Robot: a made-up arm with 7 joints.
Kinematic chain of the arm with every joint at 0, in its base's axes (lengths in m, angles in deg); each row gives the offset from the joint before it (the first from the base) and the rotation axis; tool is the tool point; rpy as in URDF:
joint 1: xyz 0 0 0 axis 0.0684 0.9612 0.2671
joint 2: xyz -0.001 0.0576 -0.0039 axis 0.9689 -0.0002 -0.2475
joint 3: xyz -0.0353 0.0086 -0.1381 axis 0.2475 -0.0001 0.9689
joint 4: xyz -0.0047 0 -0.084 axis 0.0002 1 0
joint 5: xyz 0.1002 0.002 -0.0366 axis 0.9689 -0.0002 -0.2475
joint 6: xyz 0.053 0 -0.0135 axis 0.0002 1 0
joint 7: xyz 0.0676 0 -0.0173 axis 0.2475 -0.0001 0.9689
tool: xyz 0 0 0 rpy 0 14.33 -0.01
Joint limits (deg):
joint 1: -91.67..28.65
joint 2: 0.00..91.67
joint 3: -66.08..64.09
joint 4: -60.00..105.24
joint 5: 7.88..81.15
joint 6: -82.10..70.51
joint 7: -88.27..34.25
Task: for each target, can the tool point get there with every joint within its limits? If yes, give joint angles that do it. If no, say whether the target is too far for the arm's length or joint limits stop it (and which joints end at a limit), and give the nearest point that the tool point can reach.
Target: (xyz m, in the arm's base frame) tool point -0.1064 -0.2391 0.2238
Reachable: no: joint limits stop it (at a limit: joint 1, joint 2) | nearest point 0.0705 -0.1219 0.0831 | short by 0.255 m
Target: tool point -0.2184 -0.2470 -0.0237
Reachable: no: joint limits stop it (at a limit: joint 1, joint 2, joint 3, joint 5, joint 6) | nearest point -0.0934 -0.1263 -0.1460 | short by 0.212 m
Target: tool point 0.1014 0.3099 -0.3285
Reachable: yes | joints -6.37 30.51 39.36 55.12 68.33 -43.69 -18.43
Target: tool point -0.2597 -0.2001 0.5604
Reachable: no: too far | nearest point -0.0252 0.1198 0.2233 | short by 0.521 m
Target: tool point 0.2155 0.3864 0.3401
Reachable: no: too far | nearest point 0.1823 0.3498 0.2643 | short by 0.091 m
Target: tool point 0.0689 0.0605 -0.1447
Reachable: yes | joints 14.97 38.02 -19.02 -38.70 23.88 -53.38 -49.08
